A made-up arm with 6 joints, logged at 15 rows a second.
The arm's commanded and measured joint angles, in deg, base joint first. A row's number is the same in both.
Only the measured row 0 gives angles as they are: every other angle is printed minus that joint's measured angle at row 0.
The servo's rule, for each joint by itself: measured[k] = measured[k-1] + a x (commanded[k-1-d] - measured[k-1]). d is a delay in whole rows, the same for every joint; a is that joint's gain. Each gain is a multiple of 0.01, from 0.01 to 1. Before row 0 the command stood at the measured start. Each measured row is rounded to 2 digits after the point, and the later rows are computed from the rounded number. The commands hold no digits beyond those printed.
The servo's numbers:
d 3
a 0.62 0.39 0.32 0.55 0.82 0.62
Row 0, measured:
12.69 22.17 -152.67 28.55 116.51 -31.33
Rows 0 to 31, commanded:
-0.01 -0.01 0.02 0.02 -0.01 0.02
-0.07 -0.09 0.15 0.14 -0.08 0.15
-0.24 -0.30 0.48 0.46 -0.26 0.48
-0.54 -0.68 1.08 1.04 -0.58 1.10
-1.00 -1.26 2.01 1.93 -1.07 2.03
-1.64 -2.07 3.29 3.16 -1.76 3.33
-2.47 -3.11 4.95 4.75 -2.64 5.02
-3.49 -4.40 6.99 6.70 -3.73 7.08
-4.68 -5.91 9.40 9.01 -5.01 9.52
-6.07 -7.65 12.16 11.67 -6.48 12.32
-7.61 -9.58 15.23 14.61 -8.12 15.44
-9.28 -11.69 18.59 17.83 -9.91 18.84
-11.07 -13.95 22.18 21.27 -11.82 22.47
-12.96 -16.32 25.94 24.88 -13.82 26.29
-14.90 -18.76 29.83 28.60 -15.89 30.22
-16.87 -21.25 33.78 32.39 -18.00 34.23
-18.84 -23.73 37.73 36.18 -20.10 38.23
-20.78 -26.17 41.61 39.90 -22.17 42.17
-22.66 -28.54 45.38 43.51 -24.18 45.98
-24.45 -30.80 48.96 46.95 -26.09 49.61
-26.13 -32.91 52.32 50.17 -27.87 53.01
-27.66 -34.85 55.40 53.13 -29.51 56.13
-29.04 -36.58 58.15 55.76 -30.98 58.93
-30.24 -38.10 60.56 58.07 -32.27 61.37
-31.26 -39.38 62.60 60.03 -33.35 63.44
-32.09 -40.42 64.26 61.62 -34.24 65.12
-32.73 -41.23 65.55 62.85 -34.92 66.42
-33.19 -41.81 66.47 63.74 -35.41 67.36
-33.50 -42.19 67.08 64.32 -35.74 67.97
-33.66 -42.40 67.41 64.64 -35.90 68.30
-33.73 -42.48 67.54 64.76 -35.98 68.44
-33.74 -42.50 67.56 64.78 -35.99 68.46
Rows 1 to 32, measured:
0.00 0.00 0.00 0.00 0.00 0.00
0.00 0.00 0.00 0.00 0.00 0.00
0.00 0.00 0.00 0.00 0.00 0.00
-0.01 0.00 0.01 0.01 -0.01 0.01
-0.05 -0.04 0.05 0.08 -0.07 0.10
-0.17 -0.14 0.19 0.29 -0.23 0.34
-0.40 -0.35 0.47 0.70 -0.52 0.81
-0.77 -0.70 0.96 1.38 -0.97 1.57
-1.31 -1.23 1.71 2.36 -1.62 2.66
-2.03 -1.96 2.75 3.67 -2.46 4.12
-2.94 -2.91 4.11 5.34 -3.50 5.96
-4.02 -4.08 5.80 7.36 -4.74 8.17
-5.29 -5.47 7.84 9.73 -6.17 10.74
-6.73 -7.07 10.20 12.41 -7.77 13.65
-8.31 -8.87 12.88 15.39 -9.52 16.87
-10.02 -10.85 15.86 18.62 -11.41 20.34
-11.84 -12.98 19.09 22.06 -13.39 24.03
-13.74 -15.23 22.53 25.66 -15.44 27.87
-15.68 -17.58 26.13 29.36 -17.54 31.81
-17.64 -19.98 29.84 33.11 -19.64 35.79
-19.59 -22.39 33.61 36.84 -21.71 39.75
-21.49 -24.79 37.38 40.51 -23.74 43.61
-23.33 -27.13 41.09 44.05 -25.67 47.33
-25.07 -29.38 44.68 47.42 -27.47 50.85
-26.68 -31.51 48.11 50.56 -29.14 54.12
-28.14 -33.49 51.32 53.42 -30.65 57.10
-29.44 -35.29 54.28 55.98 -31.98 59.75
-30.57 -36.89 56.94 58.21 -33.10 62.04
-31.51 -38.27 59.28 60.09 -34.03 63.95
-32.27 -39.42 61.29 61.61 -34.76 65.48
-32.84 -40.35 62.95 62.78 -35.29 66.65
-33.25 -41.07 64.27 63.63 -35.66 67.47

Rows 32 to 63, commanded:
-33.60 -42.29 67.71 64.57 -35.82 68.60
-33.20 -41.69 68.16 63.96 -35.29 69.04
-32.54 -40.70 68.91 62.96 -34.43 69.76
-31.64 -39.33 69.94 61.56 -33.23 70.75
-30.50 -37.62 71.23 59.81 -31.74 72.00
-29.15 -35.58 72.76 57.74 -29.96 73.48
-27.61 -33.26 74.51 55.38 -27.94 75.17
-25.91 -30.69 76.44 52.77 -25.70 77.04
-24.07 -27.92 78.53 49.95 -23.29 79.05
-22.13 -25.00 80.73 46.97 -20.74 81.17
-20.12 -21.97 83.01 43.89 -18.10 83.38
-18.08 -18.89 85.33 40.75 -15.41 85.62
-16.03 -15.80 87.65 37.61 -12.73 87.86
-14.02 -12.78 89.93 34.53 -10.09 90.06
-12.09 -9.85 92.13 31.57 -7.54 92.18
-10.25 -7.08 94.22 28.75 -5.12 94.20
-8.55 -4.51 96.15 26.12 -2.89 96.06
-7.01 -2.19 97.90 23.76 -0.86 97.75
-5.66 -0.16 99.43 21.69 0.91 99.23
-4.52 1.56 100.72 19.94 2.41 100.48
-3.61 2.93 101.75 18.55 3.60 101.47
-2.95 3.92 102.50 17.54 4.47 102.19
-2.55 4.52 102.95 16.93 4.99 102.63
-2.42 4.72 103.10 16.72 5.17 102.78
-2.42 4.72 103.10 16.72 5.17 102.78
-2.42 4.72 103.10 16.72 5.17 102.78
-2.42 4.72 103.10 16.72 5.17 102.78
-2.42 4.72 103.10 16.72 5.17 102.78
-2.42 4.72 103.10 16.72 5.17 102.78
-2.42 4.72 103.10 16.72 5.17 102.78
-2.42 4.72 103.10 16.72 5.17 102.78
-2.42 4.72 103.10 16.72 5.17 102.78
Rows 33 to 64, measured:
-33.50 -41.59 65.27 64.19 -35.86 67.98
-33.64 -41.94 66.00 64.50 -35.96 68.27
-33.70 -42.16 66.50 64.65 -35.98 68.39
-33.64 -42.21 66.89 64.61 -35.85 68.52
-33.37 -42.01 67.30 64.25 -35.39 68.84
-32.86 -41.50 67.82 63.54 -34.60 69.41
-32.10 -40.65 68.50 62.45 -33.48 70.24
-31.11 -39.47 69.37 61.00 -32.05 71.33
-29.89 -37.95 70.45 59.21 -30.34 72.66
-28.48 -36.12 71.75 57.10 -28.37 74.22
-26.89 -34.00 73.25 54.72 -26.18 75.97
-25.14 -31.63 74.94 52.10 -23.81 77.88
-23.27 -29.04 76.79 49.28 -21.29 79.92
-21.32 -26.28 78.78 46.32 -18.67 82.07
-19.31 -23.40 80.88 43.26 -16.00 84.27
-17.28 -20.44 83.05 40.15 -13.32 86.50
-15.26 -17.45 85.25 37.06 -10.67 88.71
-13.29 -14.49 87.45 34.04 -8.10 90.86
-11.41 -11.60 89.62 31.13 -5.66 92.93
-9.64 -8.83 91.71 28.37 -3.39 94.87
-8.01 -6.24 93.69 25.83 -1.32 96.66
-6.55 -3.87 95.53 23.55 0.51 98.25
-5.29 -1.75 97.19 21.56 2.07 99.63
-4.25 0.08 98.65 19.90 3.32 100.77
-3.44 1.58 99.88 18.60 4.26 101.65
-2.89 2.73 100.86 17.68 4.86 102.26
-2.60 3.51 101.58 17.15 5.11 102.58
-2.49 3.98 102.07 16.91 5.16 102.70
-2.45 4.27 102.40 16.81 5.17 102.75
-2.43 4.45 102.62 16.76 5.17 102.77
-2.42 4.56 102.77 16.74 5.17 102.78
-2.42 4.62 102.88 16.73 5.17 102.78

